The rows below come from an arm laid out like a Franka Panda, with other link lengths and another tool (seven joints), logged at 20 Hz.
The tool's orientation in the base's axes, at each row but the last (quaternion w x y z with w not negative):
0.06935, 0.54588, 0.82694, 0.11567
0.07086, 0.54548, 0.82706, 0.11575
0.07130, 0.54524, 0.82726, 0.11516
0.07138, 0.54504, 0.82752, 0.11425
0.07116, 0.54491, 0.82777, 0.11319
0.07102, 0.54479, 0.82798, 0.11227
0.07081, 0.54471, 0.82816, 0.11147
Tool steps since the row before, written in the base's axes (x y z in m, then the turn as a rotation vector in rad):
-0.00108, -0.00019, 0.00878, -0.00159, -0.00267, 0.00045
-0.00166, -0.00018, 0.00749, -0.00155, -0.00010, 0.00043
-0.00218, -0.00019, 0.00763, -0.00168, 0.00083, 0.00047
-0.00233, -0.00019, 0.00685, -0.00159, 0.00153, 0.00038
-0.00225, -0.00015, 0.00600, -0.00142, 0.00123, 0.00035
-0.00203, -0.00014, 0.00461, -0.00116, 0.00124, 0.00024
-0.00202, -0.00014, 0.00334, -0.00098, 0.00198, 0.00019
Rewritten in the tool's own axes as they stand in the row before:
0.00035, 0.00132, -0.00874, -0.00182, -0.00230, -0.00113
0.00056, 0.00047, -0.00764, 0.00052, -0.00130, -0.00080
0.00075, 0.00004, -0.00790, 0.00143, -0.00105, -0.00077
0.00079, -0.00031, -0.00719, 0.00204, -0.00073, -0.00058
0.00079, -0.00046, -0.00634, 0.00169, -0.00070, -0.00054
0.00070, -0.00064, -0.00495, 0.00160, -0.00049, -0.00038
0.00069, -0.00097, -0.00372, 0.00221, -0.00006, -0.00020

